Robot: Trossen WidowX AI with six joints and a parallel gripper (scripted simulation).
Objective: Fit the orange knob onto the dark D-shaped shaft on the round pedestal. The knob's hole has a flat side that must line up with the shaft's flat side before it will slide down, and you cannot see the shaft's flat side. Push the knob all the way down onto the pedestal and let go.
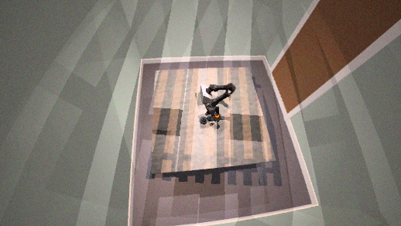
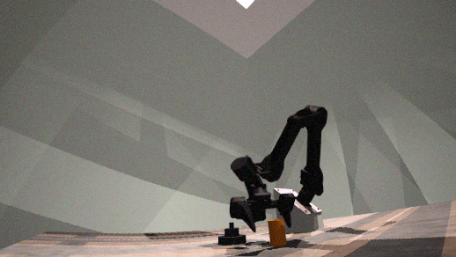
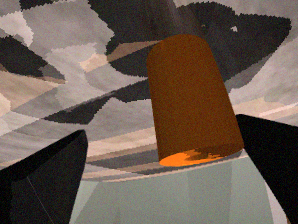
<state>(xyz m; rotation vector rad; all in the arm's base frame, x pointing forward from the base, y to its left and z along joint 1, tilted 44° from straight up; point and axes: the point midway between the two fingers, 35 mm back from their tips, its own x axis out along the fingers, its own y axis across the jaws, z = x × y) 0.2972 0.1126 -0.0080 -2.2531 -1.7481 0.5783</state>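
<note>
The orange knob is 2 cm behind my gripper tip and 1 cm below it. Round my gripper tip: dark round pedestal (16 cm to the right, 1 cm below, 1 cm ahead).
</note>
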